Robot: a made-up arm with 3 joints. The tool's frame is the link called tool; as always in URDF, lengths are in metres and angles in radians.
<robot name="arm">
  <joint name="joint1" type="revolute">
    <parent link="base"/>
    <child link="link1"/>
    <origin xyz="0 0 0.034" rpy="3.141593 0 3.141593"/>
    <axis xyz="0 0 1"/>
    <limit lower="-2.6" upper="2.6"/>
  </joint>
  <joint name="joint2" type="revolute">
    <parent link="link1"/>
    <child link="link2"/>
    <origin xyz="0.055 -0.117 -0.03" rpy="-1.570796 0 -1.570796"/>
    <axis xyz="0 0 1"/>
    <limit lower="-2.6" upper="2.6"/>
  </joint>
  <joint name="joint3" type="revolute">
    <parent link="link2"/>
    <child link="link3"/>
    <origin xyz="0.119 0.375 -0.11" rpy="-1.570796 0 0"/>
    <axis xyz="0 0 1"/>
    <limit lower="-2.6" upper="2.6"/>
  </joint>
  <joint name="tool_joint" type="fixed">
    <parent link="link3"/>
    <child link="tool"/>
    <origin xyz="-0.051 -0.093 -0.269" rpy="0 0 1.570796"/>
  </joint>
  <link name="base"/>
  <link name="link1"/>
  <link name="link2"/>
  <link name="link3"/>
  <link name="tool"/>
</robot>
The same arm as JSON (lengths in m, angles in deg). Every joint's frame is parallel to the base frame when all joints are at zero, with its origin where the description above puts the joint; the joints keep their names.
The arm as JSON. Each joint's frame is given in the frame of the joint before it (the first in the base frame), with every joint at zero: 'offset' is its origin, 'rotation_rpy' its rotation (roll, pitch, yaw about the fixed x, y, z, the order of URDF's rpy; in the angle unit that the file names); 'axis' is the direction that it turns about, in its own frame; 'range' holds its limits. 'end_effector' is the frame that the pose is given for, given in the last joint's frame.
{"length_unit": "m", "angle_unit": "deg", "chain": [
  {"id": "joint1", "offset": [0.0, 0.0, 0.034], "rotation_rpy": [0.0, 0.0, 0.0], "axis": "-z", "range": [-148.97, 148.97]},
  {"id": "joint2", "offset": [-0.055, -0.117, 0.03], "rotation_rpy": [0.0, 0.0, 0.0], "axis": "-x", "range": [-148.97, 148.97]},
  {"id": "joint3", "offset": [0.11, -0.119, 0.375], "rotation_rpy": [0.0, 0.0, 0.0], "axis": "+z", "range": [-148.97, 148.97]}
], "end_effector": {"offset": [-0.093, 0.051, -0.269], "rotation_rpy": [0.0, 0.0, 0.0]}}

